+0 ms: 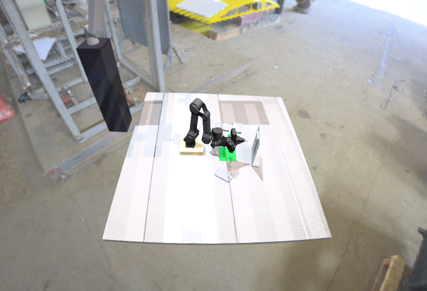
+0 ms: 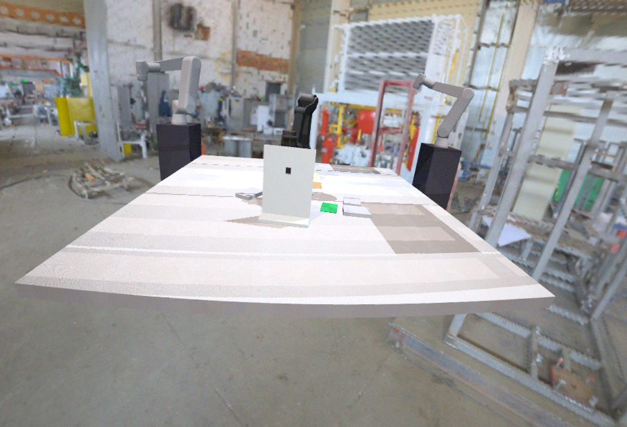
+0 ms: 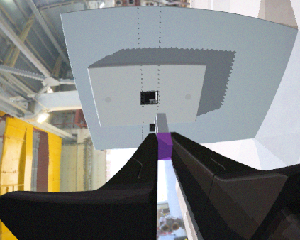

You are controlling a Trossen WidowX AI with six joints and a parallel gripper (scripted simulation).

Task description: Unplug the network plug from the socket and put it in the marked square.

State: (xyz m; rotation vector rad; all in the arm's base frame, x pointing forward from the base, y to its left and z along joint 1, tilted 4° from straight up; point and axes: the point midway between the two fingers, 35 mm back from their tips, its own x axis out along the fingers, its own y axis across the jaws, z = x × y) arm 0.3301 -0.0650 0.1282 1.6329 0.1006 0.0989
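My gripper tip is 10 cm past the green marked square, 1 cm to the right of it and 17 cm above it. From my gripper tip the other things lie so: purple plug (right at my gripper tip); white upright panel (9 cm ahead, 6 cm below).
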